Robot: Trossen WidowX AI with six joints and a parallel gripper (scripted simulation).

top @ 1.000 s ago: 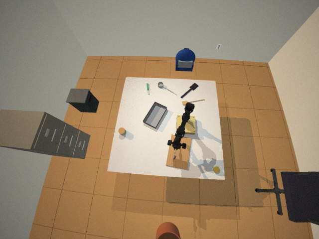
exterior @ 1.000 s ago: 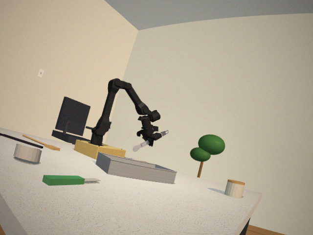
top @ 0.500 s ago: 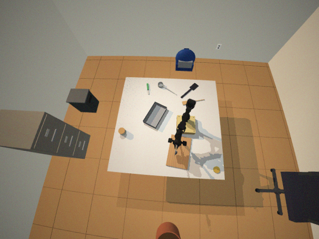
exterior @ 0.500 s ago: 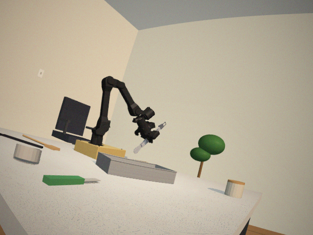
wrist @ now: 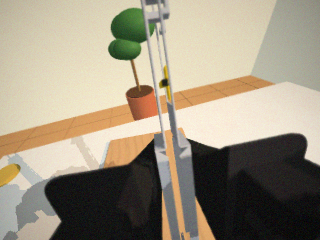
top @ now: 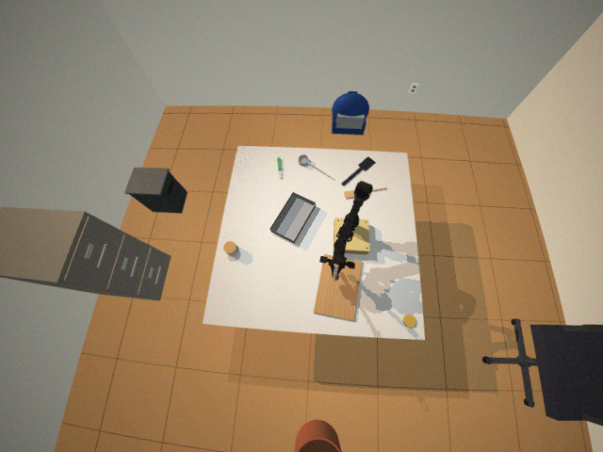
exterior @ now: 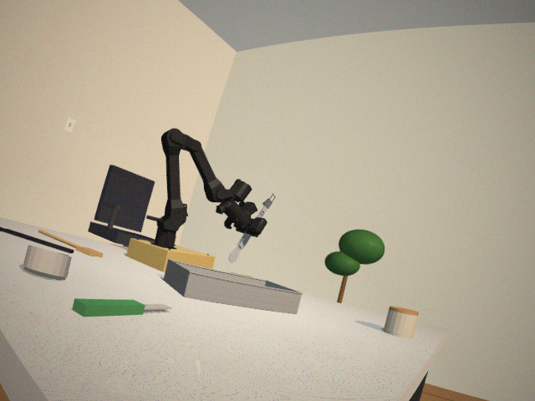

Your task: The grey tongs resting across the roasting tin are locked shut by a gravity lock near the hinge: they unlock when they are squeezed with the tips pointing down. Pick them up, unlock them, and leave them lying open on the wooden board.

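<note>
Right now the yellow lock piece is 60 mm above my gripper tip and 10 mm to the right of it. The rest, counted from my gripper tip: grey roasting tin (420 mm to the right, 240 mm ahead, 160 mm below); then yellow disc (450 mm behind, 220 mm to the left, 180 mm below); then wooden board (180 mm below, 40 mm behind, 20 mm to the left).
</note>
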